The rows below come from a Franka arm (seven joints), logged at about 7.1 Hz.
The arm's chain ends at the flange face. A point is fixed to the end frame.
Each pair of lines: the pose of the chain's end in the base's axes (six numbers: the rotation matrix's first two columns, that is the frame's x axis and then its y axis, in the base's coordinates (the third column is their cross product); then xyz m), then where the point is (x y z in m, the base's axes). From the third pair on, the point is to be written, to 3 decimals.
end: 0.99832 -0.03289 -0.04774 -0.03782 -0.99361 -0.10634 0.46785 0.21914 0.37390
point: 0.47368 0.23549 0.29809
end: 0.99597 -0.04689 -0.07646 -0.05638 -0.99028 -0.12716 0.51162 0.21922 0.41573
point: 0.51560 0.23718 0.34017
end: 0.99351 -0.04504 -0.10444 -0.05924 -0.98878 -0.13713 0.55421 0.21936 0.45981
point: 0.556 0.238 0.384
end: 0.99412 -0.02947 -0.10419 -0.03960 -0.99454 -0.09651 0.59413 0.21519 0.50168
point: 0.596 0.231 0.426
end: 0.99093 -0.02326 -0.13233 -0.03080 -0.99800 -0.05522 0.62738 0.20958 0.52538
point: 0.626 0.222 0.449
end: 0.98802 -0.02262 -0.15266 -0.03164 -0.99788 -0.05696 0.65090 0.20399 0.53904
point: 0.648 0.217 0.462
